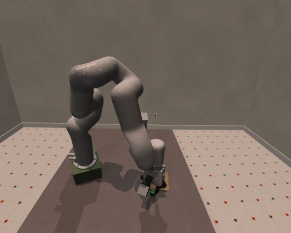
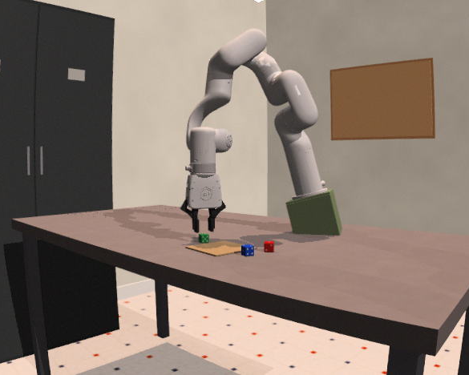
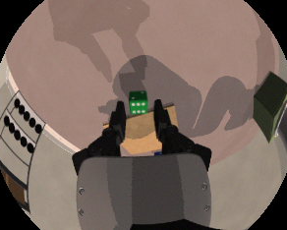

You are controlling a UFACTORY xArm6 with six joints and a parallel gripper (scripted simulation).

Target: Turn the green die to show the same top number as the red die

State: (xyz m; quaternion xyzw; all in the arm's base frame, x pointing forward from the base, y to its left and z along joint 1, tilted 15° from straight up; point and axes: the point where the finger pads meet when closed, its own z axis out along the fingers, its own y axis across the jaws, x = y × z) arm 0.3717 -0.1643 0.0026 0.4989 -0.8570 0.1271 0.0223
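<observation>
My hand is 40 mm above the green die. The rest, counted from my hand: red die (10 mm behind, 230 mm to the left, 40 mm below); tan mat (40 mm ahead, 100 mm to the left, 50 mm below); blue die (60 mm ahead, 210 mm to the left, 40 mm below).
</observation>
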